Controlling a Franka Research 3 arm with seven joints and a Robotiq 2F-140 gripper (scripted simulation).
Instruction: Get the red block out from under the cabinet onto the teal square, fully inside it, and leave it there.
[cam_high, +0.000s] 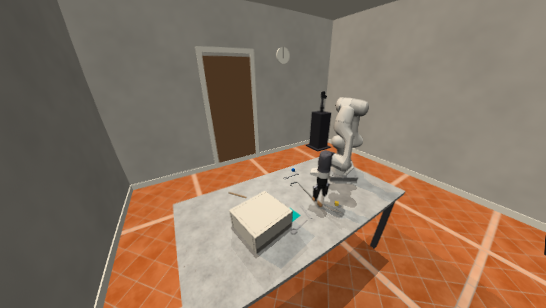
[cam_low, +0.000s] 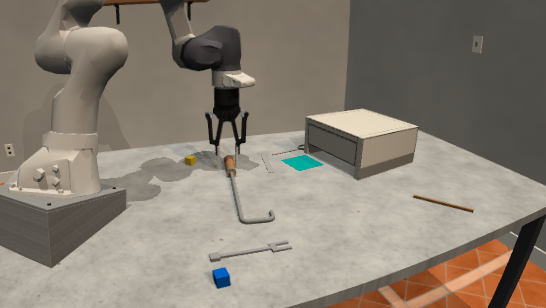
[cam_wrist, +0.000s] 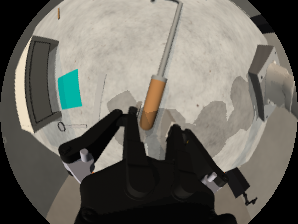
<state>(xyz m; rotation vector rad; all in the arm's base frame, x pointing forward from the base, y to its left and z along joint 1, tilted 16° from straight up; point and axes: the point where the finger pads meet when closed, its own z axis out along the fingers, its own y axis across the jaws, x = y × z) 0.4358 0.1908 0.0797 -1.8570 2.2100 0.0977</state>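
Right now the yellow cube is 110 mm behind my hand, 70 mm to the left of it and 30 mm below it. From my hand the other things lie so: hook tool: 160 mm to the right, 30 mm below, 20 mm ahead; teal square: 250 mm ahead, 50 mm below, 20 mm to the right; grey fork-ended tool: 440 mm to the right, 50 mm behind, 40 mm below.
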